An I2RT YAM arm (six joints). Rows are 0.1 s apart.
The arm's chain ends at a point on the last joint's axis. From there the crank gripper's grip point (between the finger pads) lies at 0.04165 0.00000 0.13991 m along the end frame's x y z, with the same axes.
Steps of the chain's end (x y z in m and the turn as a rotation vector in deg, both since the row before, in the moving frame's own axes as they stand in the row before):
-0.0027 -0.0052 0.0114 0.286 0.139 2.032
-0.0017 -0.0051 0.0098 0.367 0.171 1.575
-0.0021 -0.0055 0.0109 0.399 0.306 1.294
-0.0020 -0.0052 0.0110 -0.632 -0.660 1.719
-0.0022 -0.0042 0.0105 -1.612 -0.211 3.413
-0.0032 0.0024 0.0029 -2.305 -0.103 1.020
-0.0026 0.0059 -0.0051 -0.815 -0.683 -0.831
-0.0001 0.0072 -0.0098 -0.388 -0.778 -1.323
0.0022 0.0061 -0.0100 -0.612 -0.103 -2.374
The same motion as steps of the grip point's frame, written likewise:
-0.0024 -0.0044 0.0113 0.286 0.139 2.032
-0.0013 -0.0048 0.0097 0.367 0.171 1.575
-0.0014 -0.0055 0.0107 0.399 0.306 1.294
-0.0037 -0.0024 0.0115 -0.632 -0.660 1.719
-0.0029 0.0022 0.0106 -1.612 -0.211 3.413
-0.0035 0.0088 0.0028 -2.305 -0.103 1.020
-0.0043 0.0073 -0.0046 -0.815 -0.683 -0.831
-0.0020 0.0072 -0.0092 -0.388 -0.778 -1.323
0.0019 0.0059 -0.0099 -0.612 -0.103 -2.374

